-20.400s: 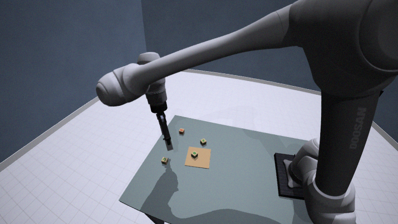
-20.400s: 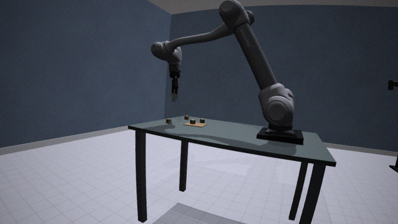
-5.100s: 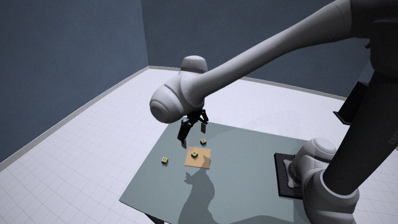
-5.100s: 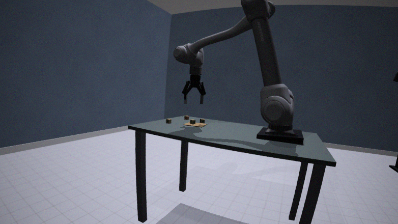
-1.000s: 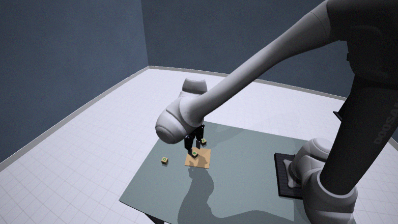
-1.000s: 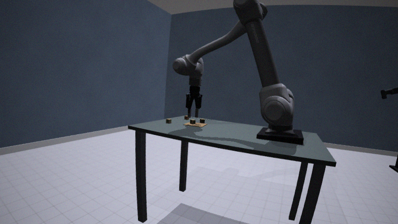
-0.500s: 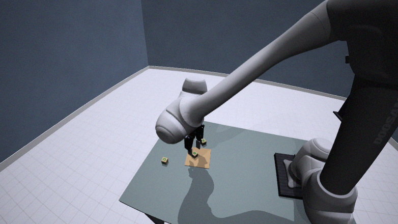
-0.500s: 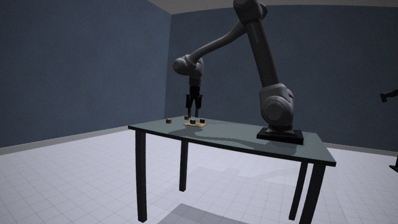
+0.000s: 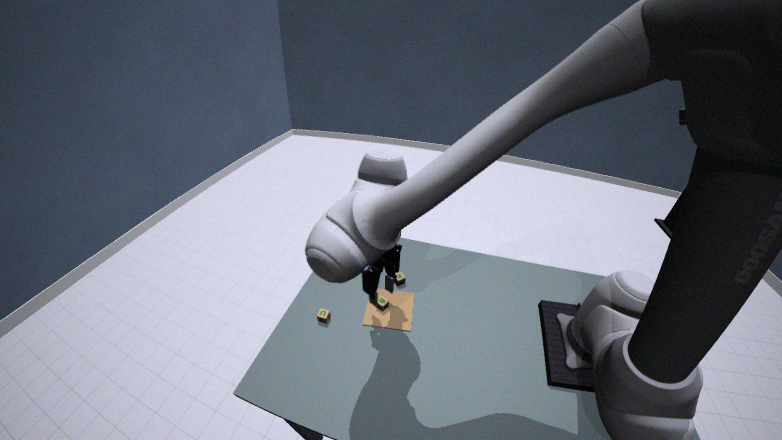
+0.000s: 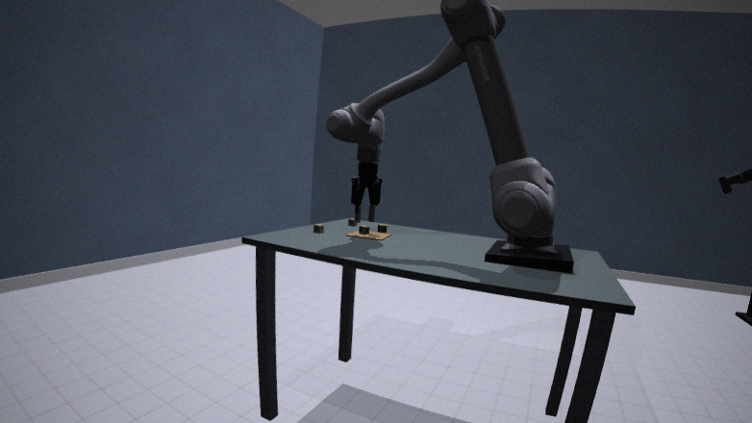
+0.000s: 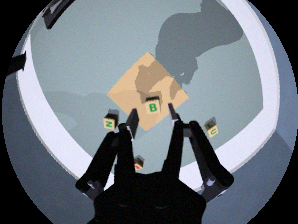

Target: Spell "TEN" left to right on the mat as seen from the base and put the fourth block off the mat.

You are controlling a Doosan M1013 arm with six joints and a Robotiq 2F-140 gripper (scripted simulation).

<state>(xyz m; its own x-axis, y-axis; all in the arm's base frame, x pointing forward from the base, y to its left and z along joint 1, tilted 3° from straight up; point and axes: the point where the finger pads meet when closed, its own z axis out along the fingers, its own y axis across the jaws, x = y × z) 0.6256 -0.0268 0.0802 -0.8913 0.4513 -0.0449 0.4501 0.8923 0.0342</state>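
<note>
My gripper is now 60 mm above the block. Round my hand: tan mat: 80 mm below, 30 mm behind.
</note>
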